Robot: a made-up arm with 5 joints.
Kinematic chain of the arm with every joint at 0, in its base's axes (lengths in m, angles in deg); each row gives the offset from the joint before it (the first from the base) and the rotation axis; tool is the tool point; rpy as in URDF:
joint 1: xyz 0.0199 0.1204 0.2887 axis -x
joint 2: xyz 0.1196 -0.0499 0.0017 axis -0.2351 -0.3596 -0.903
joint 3: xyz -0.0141 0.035 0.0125 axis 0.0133 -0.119 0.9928
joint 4: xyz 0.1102 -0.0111 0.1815 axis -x
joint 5: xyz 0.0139 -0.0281 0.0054 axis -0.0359 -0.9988 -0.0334
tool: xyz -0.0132 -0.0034 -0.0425 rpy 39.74 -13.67 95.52
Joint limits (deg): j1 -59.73..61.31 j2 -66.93..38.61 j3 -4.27..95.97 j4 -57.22..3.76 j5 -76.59..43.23
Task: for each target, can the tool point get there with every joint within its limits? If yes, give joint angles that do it. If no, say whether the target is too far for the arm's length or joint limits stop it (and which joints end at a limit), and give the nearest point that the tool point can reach.
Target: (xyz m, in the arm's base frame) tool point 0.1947 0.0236 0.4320
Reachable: yes | joints -37.79 -1.94 39.02 -46.41 -53.37
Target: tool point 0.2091 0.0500 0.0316
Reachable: no: joint limits stop it (at a limit: joint 1, joint 3) | nearest point 0.2285 -0.0625 0.3032 | short by 0.295 m
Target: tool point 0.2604 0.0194 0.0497
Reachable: no: joint limits stop it (at a limit: joint 1, joint 3) | nearest point 0.2443 -0.0608 0.3037 | short by 0.267 m
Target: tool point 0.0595 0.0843 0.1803
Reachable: no: joint limits stop it (at a limit: joint 1, joint 2, joint 3) | nearest point 0.1744 -0.0613 0.3208 | short by 0.233 m
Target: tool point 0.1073 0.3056 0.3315
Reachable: yes | joints 51.85 -14.74 86.61 -46.35 24.06
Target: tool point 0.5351 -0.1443 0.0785
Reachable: no: too far | nearest point 0.2715 -0.0498 0.3118 | short by 0.365 m
